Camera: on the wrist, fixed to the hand. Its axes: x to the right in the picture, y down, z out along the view.
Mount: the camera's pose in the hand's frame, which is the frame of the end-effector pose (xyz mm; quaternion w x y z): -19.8 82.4 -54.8 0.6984 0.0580 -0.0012 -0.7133
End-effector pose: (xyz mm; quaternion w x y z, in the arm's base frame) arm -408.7 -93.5 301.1 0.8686 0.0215 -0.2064 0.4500
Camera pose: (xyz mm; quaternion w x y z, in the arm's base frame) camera -465.4 -47.6 231.3 0.9261 0.2132 -0.1038 -0.2934
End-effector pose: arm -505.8 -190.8 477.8 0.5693 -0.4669 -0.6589 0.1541
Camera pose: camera -422.2 -181.9 421.9 0.5338 0.1771 -0.7850 -0.2597
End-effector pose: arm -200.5 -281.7 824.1 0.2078 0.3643 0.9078 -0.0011
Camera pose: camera -153.8 -225.9 894.0 0.1243 -0.3811 0.8936 -0.2021
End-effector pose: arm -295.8 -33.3 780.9 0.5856 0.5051 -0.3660 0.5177
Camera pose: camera -385.3 11.4 767.4 0.7485 0.6484 0.1340 -0.0355
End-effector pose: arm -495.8 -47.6 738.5 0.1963 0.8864 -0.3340 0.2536
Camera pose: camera -583.1 -67.2 785.2 0.2662 0.8690 0.4135 0.0554
